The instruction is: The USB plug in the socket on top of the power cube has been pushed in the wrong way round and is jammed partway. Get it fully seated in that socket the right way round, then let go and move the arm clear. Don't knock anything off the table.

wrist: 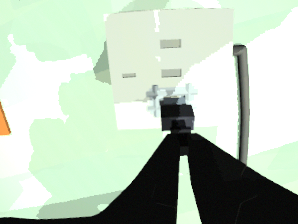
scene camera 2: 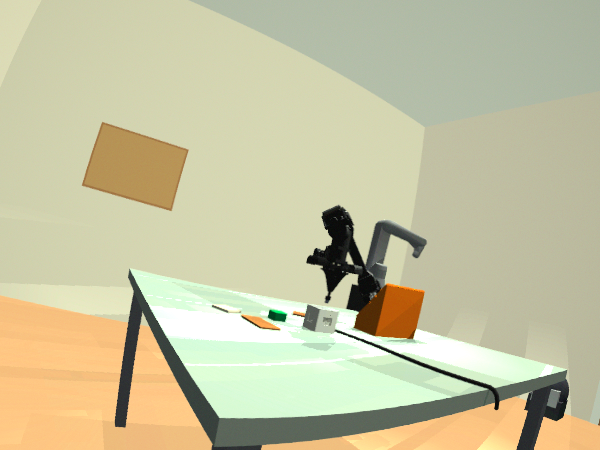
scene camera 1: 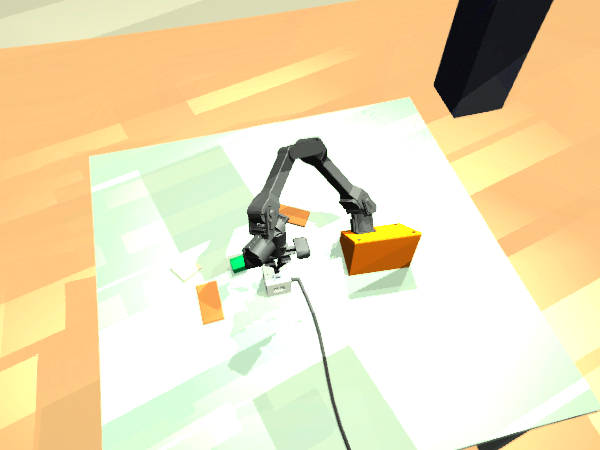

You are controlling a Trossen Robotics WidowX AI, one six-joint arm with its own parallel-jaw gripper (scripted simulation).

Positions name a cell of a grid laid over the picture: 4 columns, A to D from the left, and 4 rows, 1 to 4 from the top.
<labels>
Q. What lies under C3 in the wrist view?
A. A black USB plug.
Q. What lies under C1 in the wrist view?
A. A white power cube.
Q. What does the gripper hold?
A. A black USB plug.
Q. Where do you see an orange card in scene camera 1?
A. At B3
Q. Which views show the gripper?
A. The wrist view, scene camera 2 and scene camera 1: all of them.
</labels>
